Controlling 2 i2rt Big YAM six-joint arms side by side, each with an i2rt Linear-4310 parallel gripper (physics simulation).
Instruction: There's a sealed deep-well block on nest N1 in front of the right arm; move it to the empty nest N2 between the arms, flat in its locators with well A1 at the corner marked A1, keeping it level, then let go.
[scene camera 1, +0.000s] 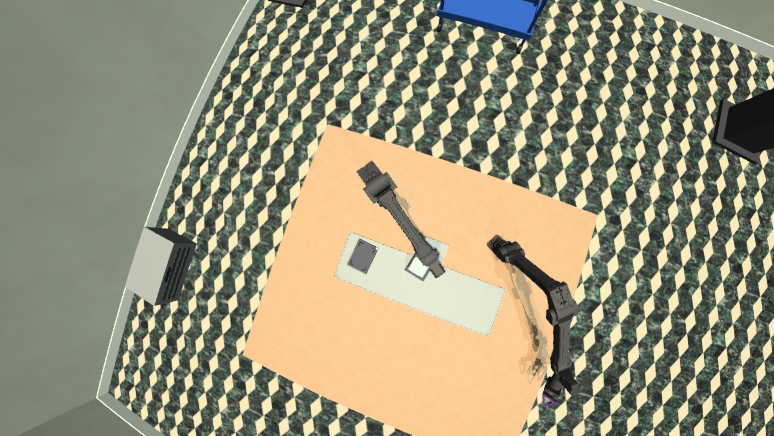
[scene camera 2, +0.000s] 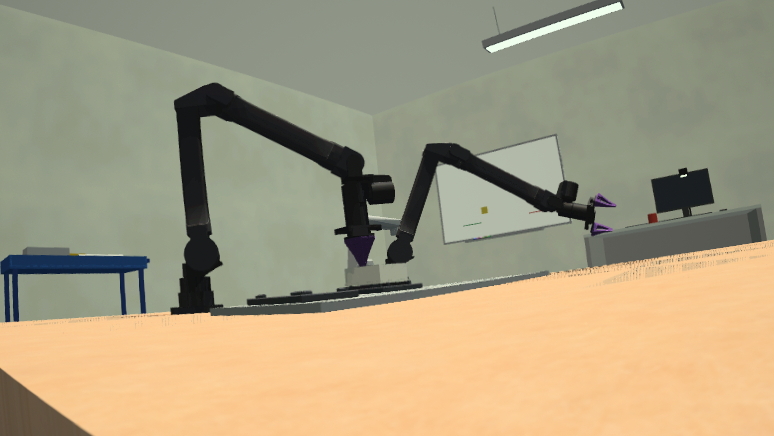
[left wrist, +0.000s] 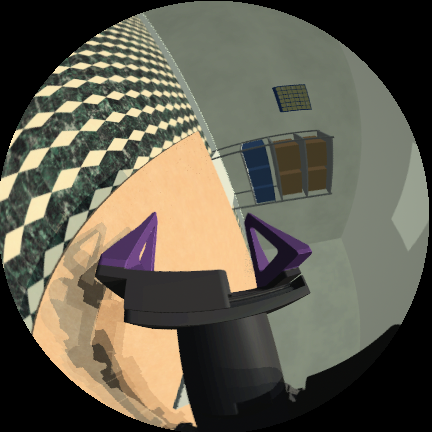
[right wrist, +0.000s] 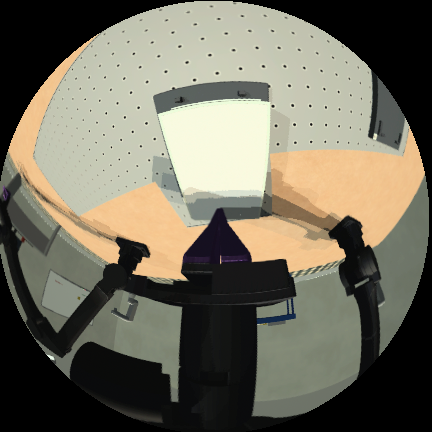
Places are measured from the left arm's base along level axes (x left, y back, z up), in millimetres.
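Pixels of known places: left gripper, fingertip midpoint: (scene camera 1: 545, 399) (scene camera 2: 614, 218) (left wrist: 202, 216); right gripper, fingertip midpoint: (right wrist: 219, 211); left arm's base, link origin: (scene camera 1: 498, 247) (right wrist: 133, 245); right arm's base, link origin: (scene camera 2: 197, 312) (right wrist: 345, 227).
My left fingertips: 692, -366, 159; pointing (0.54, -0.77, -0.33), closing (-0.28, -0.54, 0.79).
Note:
Ahead of a thing's pixels: the offset from my left fingertips to its top centre, as dx, dy, dz. Level surfaces: height alone.
The pale deep-well block {-921, -11, -82} (scene camera 1: 418, 267) (scene camera 2: 398, 273) (right wrist: 220, 145) is on the dark middle nest N2 {-915, -12, -124} (right wrist: 210, 96), looking about level. Dark nest edge shows along its far side in the right wrist view; I cannot tell whether it is fully seated, and no A1 mark is readable. Nest N1 {-1159, -234, -128} (scene camera 1: 362, 256) (scene camera 2: 303, 296) (right wrist: 391, 112) is empty. My right gripper (scene camera 2: 362, 264) (right wrist: 219, 211) is shut with nothing between its fingers, pointing down at the block's edge; contact is unclear. My left gripper (scene camera 1: 549, 399) (scene camera 2: 613, 216) (left wrist: 202, 216) is open and empty, far from the block, beyond the table edge.
Both nests stand on a pale perforated plate (scene camera 1: 460, 297) (scene camera 2: 270, 310) (right wrist: 110, 100) on the orange table {dz -159} (scene camera 1: 379, 352) (scene camera 2: 433, 368). A small pale board {dz -146} (scene camera 1: 439, 246) juts out behind N2. A blue cart (scene camera 1: 487, 16) (scene camera 2: 108, 263) stands away from the table.

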